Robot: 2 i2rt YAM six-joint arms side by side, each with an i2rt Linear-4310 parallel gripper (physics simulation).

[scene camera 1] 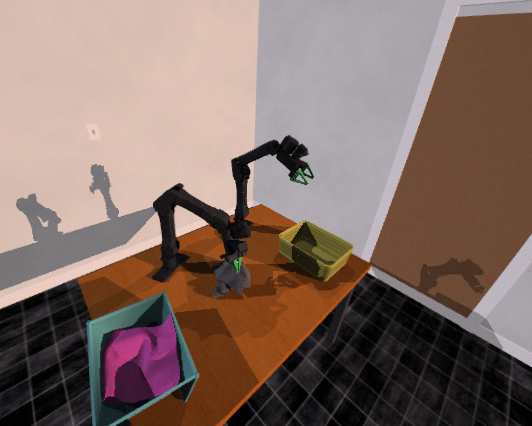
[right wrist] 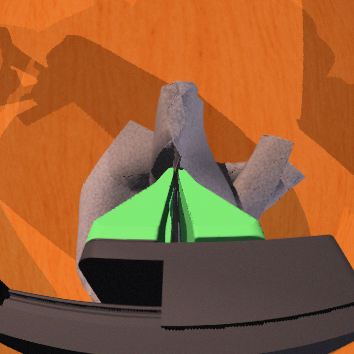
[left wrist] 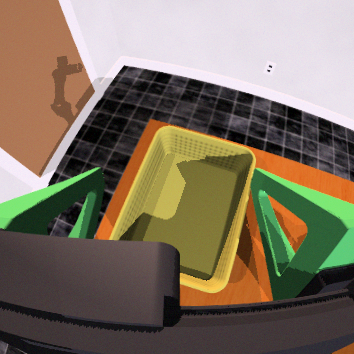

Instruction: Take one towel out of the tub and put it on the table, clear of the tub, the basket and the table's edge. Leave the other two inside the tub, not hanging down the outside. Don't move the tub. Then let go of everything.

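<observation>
A grey towel is bunched on the table, between the tub and the basket. My right gripper points down and is shut on the grey towel, with cloth pinched at its fingertips; loose folds spread around it. The teal tub stands at the lower left in the scene view, with magenta cloth inside it. Whether this cloth is one towel or two I cannot tell. My left gripper is open and empty, high above the table near the basket.
A yellow basket stands empty near the table's right corner in the scene view, to the right of the grey towel. The table's long front edge runs diagonally from that corner down past the tub. The dark tiled floor lies beyond.
</observation>
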